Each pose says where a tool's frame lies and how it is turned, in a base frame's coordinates. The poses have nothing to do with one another.
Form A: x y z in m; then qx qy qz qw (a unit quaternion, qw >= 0).
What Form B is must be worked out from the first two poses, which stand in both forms.
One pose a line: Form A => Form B
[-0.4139 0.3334 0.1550 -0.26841 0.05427 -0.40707 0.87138] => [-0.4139 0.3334 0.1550 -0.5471 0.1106 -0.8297 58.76]
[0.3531 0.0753 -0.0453 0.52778 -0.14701 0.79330 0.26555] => [0.3531 0.0753 -0.0453 0.5474 -0.1525 0.8228 149.20]
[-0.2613 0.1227 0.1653 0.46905 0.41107 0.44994 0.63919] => [-0.2613 0.1227 0.1653 0.6099 0.5345 0.5851 100.54]
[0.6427 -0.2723 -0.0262 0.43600 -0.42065 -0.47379 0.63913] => [0.6427 -0.2723 -0.0262 0.5669 -0.5469 -0.6160 100.55]
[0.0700 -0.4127 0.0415 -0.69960 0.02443 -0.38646 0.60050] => [0.0700 -0.4127 0.0415 -0.8749 0.0306 -0.4833 106.19]
